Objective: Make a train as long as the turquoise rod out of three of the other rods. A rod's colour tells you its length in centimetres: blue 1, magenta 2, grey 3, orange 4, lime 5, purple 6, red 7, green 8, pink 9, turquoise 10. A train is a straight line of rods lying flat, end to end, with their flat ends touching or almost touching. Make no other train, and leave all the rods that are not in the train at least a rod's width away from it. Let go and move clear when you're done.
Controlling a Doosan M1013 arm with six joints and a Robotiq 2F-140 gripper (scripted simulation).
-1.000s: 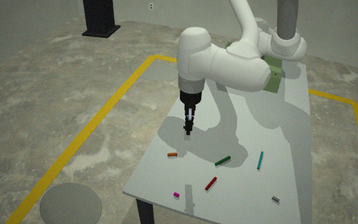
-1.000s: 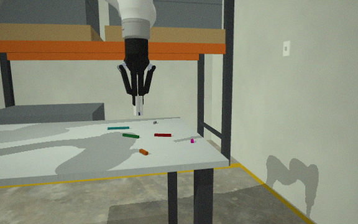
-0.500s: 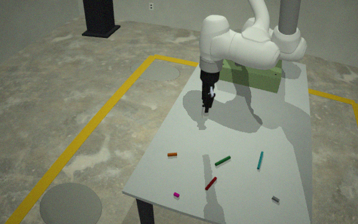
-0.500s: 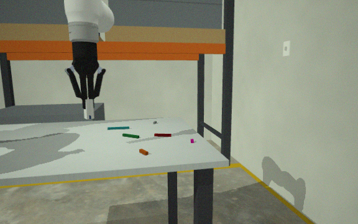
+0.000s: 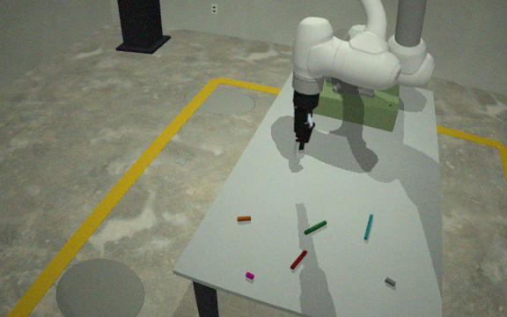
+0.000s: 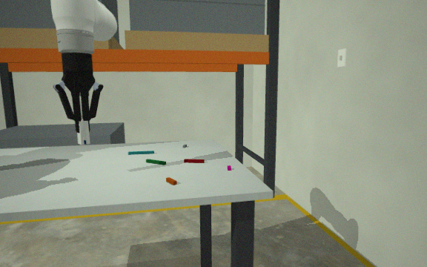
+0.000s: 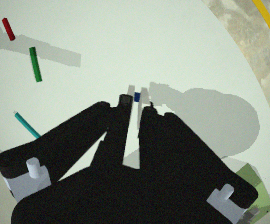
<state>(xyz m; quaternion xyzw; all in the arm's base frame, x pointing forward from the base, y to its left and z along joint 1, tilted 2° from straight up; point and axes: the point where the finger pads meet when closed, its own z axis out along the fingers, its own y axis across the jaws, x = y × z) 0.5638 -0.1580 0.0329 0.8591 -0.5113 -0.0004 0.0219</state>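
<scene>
My gripper is now 42 cm short of the magenta rod, 13 cm above it and 5 cm to the left of it. The rest, counted from my hand: orange rod (23 cm ahead, 13 cm below, 12 cm to the right); green rod (21 cm ahead, 13 cm below, 10 cm to the left); blue rod (3 cm below).
</scene>
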